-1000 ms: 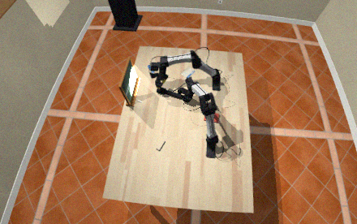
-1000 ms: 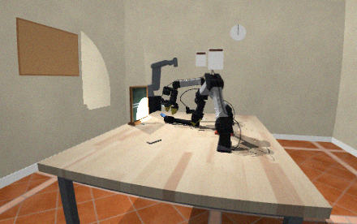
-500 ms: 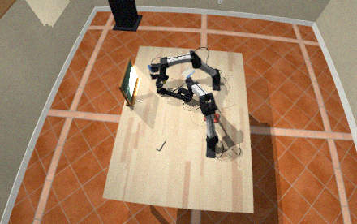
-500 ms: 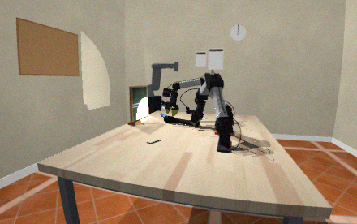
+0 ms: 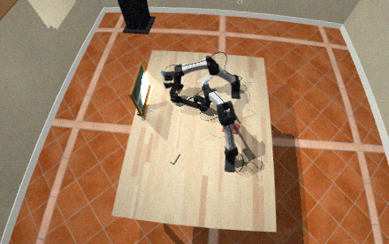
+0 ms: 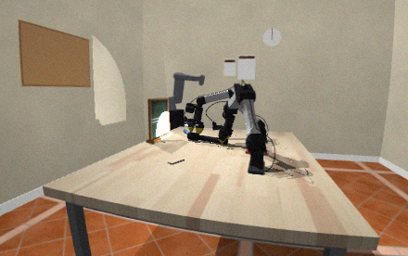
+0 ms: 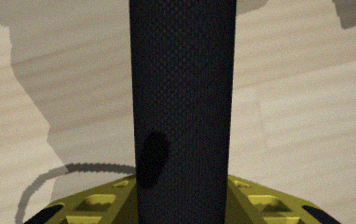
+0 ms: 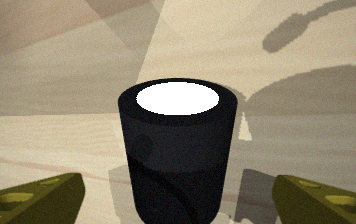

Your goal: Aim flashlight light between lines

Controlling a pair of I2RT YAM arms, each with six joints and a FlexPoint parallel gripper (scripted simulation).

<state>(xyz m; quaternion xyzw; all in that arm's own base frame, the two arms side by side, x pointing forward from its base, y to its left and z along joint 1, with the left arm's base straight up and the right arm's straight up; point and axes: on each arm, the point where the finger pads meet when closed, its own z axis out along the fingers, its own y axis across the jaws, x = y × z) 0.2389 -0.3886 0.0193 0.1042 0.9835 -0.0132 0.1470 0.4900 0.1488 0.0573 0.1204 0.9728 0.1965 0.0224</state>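
The flashlight head is 1 cm behind my right hand, 2 cm to the left of it and 3 cm below it. The rest, counted from my right hand: white stick: 18 cm ahead, 14 cm to the left, 5 cm below; then green board: 26 cm ahead, 4 cm to the left, 10 cm above; then blue screwdriver: 13 cm ahead, 20 cm to the right, 4 cm below.
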